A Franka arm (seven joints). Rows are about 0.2 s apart.
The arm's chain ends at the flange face. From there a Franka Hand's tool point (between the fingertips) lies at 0.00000 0.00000 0.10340 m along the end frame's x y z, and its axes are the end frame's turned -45 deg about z.
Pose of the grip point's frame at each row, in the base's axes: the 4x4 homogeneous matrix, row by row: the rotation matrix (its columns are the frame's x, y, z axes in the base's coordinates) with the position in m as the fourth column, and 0 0 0 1 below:
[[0.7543 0.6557 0.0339 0.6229], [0.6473 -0.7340 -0.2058 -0.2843], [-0.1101 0.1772 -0.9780 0.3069], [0 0 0 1]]
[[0.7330 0.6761 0.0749 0.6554], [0.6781 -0.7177 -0.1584 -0.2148], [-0.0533 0.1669 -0.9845 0.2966], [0 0 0 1]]
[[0.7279 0.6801 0.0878 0.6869], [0.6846 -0.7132 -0.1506 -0.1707], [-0.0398 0.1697 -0.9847 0.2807], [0 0 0 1]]
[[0.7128 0.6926 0.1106 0.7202], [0.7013 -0.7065 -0.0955 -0.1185], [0.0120 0.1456 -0.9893 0.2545], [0 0 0 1]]
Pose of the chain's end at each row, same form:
[[0.9970 -0.0697 0.0339 0.6194], [-0.0613 -0.9767 -0.2058 -0.2630], [0.0474 0.2032 -0.9780 0.4080], [0 0 0 1]]
[[0.9964 -0.0402 0.0749 0.6477], [-0.0280 -0.9870 -0.1584 -0.1984], [0.0803 0.1557 -0.9845 0.3984], [0 0 0 1]]
[[0.9956 -0.0338 0.0878 0.6778], [-0.0202 -0.9884 -0.1506 -0.1551], [0.0919 0.1481 -0.9847 0.3825], [0 0 0 1]]
[[0.9938 -0.0143 0.1106 0.7088], [-0.0037 -0.9955 -0.0955 -0.1086], [0.1114 0.0945 -0.9893 0.3568], [0 0 0 1]]

